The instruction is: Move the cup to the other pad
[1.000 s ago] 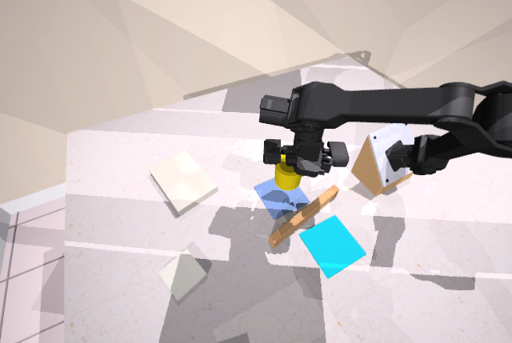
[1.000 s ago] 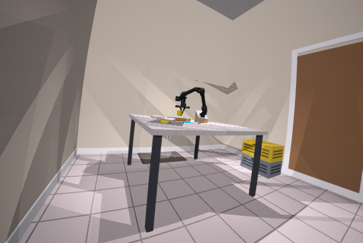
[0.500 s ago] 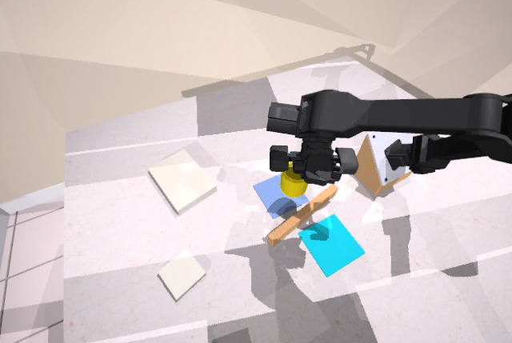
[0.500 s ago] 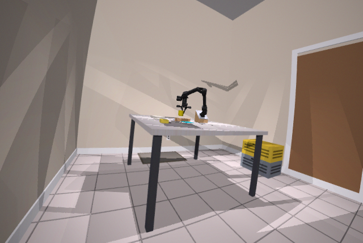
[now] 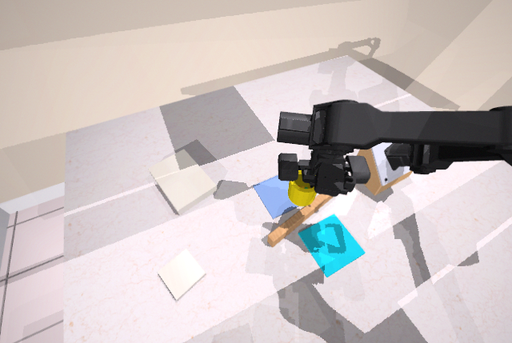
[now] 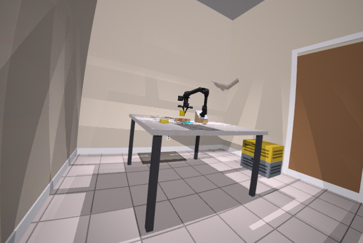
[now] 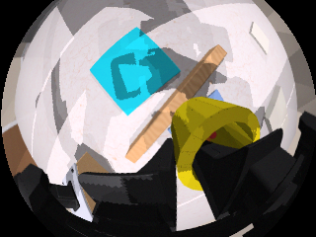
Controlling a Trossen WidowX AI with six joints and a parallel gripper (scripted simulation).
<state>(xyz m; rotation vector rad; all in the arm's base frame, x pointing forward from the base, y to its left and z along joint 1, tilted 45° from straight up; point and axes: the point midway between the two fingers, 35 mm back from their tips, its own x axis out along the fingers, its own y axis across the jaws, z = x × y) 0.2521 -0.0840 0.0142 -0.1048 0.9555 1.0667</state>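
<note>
Right now the cyan pad is 100 mm to the left of my gripper tip, 100 mm below it and 20 mm ahead of it. Also, from my gripper tip: yellow cup: 20 mm to the right, 20 mm ahead; wooden bar: 90 mm below, 20 mm ahead, 10 mm to the left.
</note>
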